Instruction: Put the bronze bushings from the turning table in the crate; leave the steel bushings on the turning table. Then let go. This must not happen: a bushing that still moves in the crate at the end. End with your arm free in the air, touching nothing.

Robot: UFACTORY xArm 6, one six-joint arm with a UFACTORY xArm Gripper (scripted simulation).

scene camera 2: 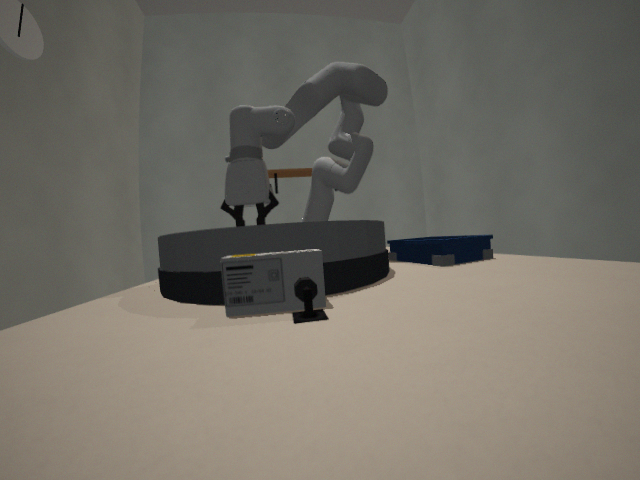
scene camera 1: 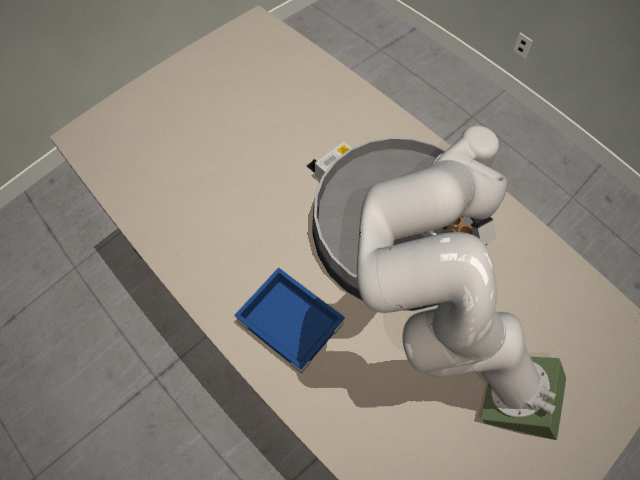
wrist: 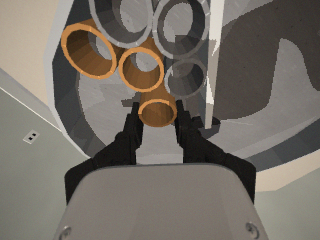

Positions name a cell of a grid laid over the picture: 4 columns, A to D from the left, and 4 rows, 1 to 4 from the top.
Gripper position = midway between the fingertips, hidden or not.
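Note:
The gripper (scene camera 2: B2), (wrist: B2) shows in scene camera 2 and in the wrist view. A blue crate (scene camera 1: B3), (scene camera 2: C3) is visible from both scene camera 1 and scene camera 2. The wrist view shows a bronze bushing (wrist: B2), a bronze bushing (wrist: A1) and a further bronze bushing (wrist: B2).

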